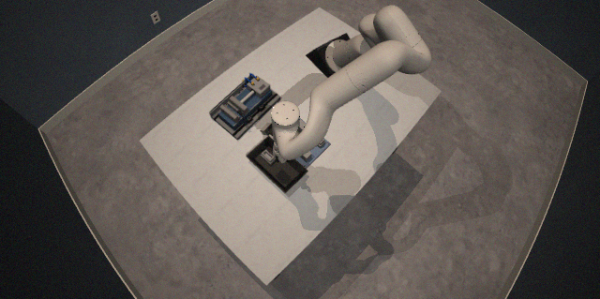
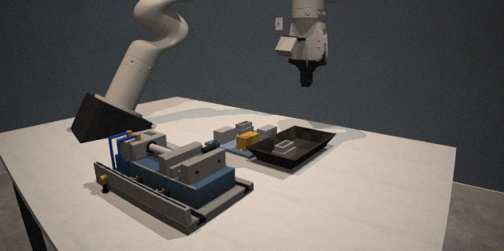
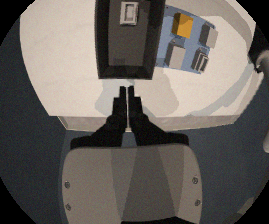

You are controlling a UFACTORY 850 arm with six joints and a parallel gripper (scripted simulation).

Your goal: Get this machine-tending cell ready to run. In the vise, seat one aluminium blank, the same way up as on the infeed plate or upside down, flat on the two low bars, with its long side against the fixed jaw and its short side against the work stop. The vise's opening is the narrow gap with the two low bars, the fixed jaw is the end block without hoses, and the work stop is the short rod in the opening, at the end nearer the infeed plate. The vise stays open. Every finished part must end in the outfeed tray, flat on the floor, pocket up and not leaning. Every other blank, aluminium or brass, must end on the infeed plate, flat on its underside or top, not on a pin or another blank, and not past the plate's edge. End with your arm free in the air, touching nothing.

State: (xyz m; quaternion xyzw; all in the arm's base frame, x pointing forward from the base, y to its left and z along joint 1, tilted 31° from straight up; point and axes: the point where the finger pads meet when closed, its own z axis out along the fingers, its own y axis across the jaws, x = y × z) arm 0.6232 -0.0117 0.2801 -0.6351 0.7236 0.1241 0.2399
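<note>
Now: hand 14 cm past the brass blank, 8 cm to the left of it and 17 cm above it. Also, from my hand: grey rail: 17 cm behind, 45 cm to the right, 16 cm below; then vise: 16 cm behind, 36 cm to the right, 16 cm below.
</note>
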